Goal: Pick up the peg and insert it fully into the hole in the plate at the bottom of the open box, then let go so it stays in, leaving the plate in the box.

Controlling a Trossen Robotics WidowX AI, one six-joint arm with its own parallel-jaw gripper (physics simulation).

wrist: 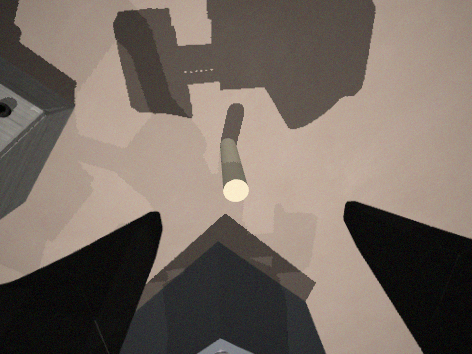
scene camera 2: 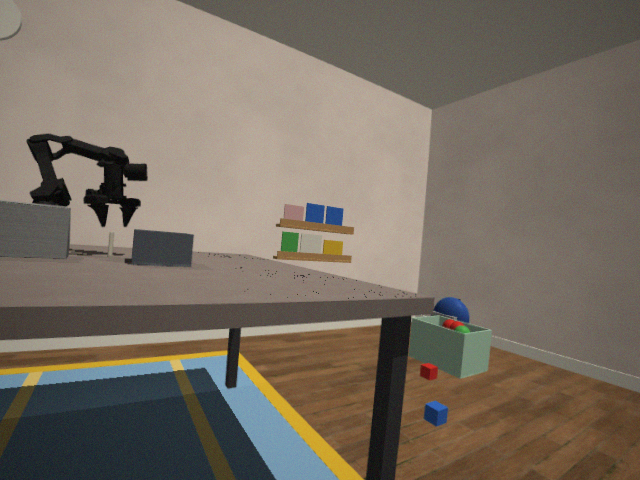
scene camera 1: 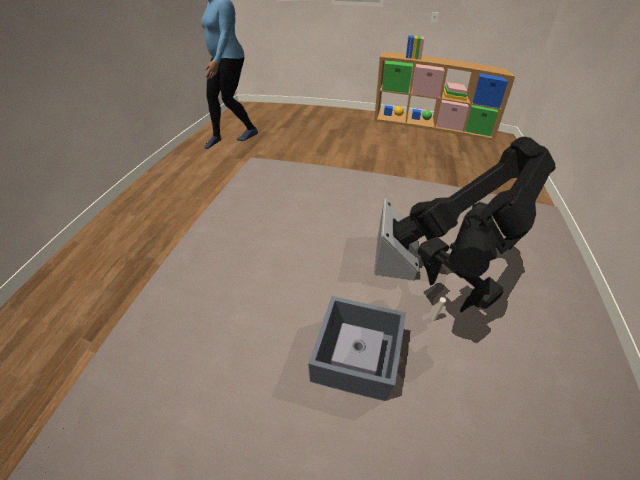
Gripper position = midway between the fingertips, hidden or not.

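Observation:
I can see a dark grey box (scene camera 1: 379,386); scene camera 2 gives me the box (scene camera 2: 155,248) as well, and the wrist view the box (wrist: 220,295). There is a light square plate (scene camera 1: 357,348) too, though scene camera 2 does not show the plate, hidden by the dark grey box. My own gripper (scene camera 1: 446,297) is in sight, and so it is from elsewhere: the gripper (scene camera 2: 114,226) and the gripper (wrist: 253,215).

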